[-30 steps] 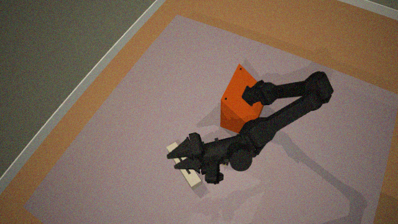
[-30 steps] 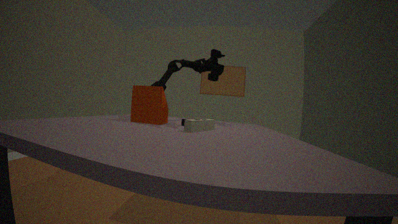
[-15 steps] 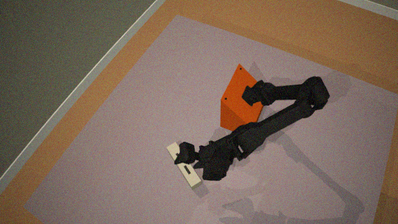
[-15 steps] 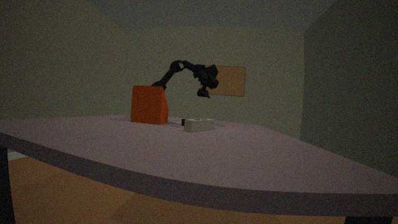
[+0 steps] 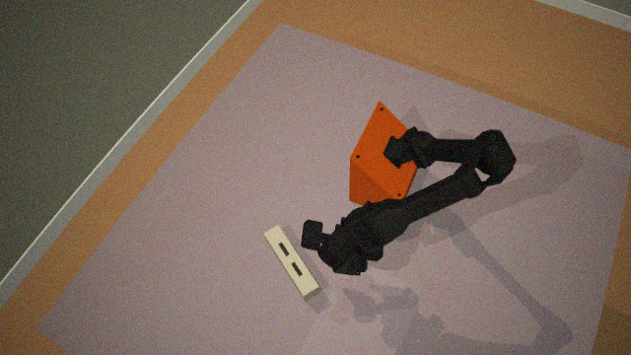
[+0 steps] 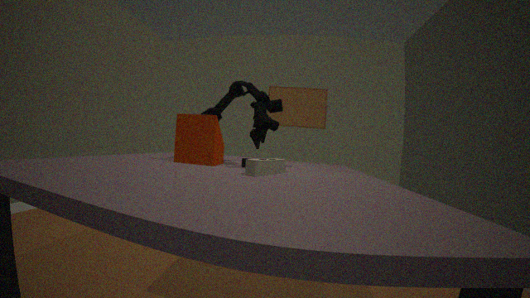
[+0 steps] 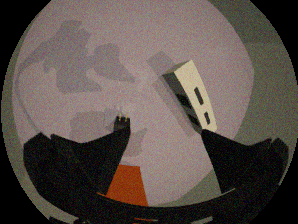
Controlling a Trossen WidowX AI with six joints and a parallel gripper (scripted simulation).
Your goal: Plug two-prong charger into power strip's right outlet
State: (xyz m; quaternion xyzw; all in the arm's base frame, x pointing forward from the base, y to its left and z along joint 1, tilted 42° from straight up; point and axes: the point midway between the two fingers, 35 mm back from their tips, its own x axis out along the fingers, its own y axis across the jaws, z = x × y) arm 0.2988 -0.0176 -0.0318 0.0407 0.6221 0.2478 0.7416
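Now: the dark two-prong charger 4 cm behind my gripper tip, 5 cm to the left of it and 8 cm below it.
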